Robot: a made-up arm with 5 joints. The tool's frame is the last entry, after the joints. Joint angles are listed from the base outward. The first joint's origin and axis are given. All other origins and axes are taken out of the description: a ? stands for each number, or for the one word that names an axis. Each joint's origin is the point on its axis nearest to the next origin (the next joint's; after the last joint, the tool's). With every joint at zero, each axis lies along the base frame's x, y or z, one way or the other. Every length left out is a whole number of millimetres.
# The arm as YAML. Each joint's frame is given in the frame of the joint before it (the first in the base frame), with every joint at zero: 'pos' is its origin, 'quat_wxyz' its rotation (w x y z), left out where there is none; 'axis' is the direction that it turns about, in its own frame. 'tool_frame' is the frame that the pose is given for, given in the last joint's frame.
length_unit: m
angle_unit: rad
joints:
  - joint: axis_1
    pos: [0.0, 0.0, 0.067]
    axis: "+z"
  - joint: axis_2
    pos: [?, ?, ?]
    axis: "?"
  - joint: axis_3
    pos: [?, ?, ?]
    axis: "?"
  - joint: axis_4
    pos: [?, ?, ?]
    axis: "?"
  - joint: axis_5
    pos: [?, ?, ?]
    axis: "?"
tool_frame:
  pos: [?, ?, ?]
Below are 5 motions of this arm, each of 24 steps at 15 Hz.
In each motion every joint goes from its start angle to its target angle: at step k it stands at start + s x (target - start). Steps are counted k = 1, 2, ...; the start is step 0. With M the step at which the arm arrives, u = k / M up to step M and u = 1 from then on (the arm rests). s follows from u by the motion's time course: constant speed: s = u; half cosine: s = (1 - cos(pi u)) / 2; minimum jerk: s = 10 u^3 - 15 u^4 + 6 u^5.
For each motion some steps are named. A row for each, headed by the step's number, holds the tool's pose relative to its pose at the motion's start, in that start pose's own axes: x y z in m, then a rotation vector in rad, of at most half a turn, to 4 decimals.
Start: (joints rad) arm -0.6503 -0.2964 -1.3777 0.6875 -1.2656
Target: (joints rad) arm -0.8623 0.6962 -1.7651 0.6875 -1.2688
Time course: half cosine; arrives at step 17
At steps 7, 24:
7: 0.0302 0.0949 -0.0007 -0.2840 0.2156 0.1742
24: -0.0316 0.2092 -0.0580 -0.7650 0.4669 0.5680

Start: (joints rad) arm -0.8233 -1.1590 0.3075 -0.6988 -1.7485
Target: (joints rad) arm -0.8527 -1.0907 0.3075 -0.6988 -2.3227
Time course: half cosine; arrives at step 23
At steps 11, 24:
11: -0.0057 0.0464 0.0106 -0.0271 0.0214 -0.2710
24: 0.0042 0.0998 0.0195 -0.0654 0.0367 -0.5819

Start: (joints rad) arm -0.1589 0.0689 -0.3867 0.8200 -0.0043
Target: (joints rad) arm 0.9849 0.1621 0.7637 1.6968 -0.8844
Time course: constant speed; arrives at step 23
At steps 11, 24:
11: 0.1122 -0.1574 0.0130 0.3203 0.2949 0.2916
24: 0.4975 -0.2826 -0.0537 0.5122 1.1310 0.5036

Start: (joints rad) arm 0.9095 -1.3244 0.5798 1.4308 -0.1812
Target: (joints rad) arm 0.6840 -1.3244 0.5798 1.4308 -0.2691
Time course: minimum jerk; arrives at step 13
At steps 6, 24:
6: -0.0354 0.0657 -0.0013 -0.0114 -0.0089 -0.1331
24: -0.0711 0.1583 -0.0048 -0.0261 -0.0214 -0.3109

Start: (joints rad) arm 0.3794 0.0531 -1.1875 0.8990 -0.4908
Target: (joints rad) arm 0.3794 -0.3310 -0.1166 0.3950 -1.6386
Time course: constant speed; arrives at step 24
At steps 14, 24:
14: -0.1711 -0.1143 -0.2581 0.1335 -0.7084 -0.3411
24: -0.1260 -0.1959 -0.4592 0.5150 -1.1723 -0.5369

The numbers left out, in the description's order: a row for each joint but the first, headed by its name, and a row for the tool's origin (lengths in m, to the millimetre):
axis_2: xyz 0.051 -0.249 0.0, axis +x
axis_3: xyz 0.0 -0.109 -0.378, axis -y
axis_4: xyz -0.141 0.0 0.271, axis +x
axis_5: xyz 0.0 0.061 0.178, axis +z
tool: xyz -0.175 -0.05 0.0

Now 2 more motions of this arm.
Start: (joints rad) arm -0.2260 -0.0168 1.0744 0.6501 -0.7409
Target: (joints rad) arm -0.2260 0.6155 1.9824 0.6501 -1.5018
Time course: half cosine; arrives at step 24
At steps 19, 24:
19: -0.2789 0.0713 -0.4739 0.9064 -0.4221 -0.6084
24: -0.2904 0.1098 -0.5310 1.0185 -0.4598 -0.6716

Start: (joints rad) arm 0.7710 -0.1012 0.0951 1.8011 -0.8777
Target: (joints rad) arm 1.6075 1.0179 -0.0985 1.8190 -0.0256
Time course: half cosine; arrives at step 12
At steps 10, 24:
10: 0.4700 0.0126 -0.1081 0.6058 0.9874 0.0497
24: 0.4813 0.0091 -0.1341 0.6673 1.0208 0.0135

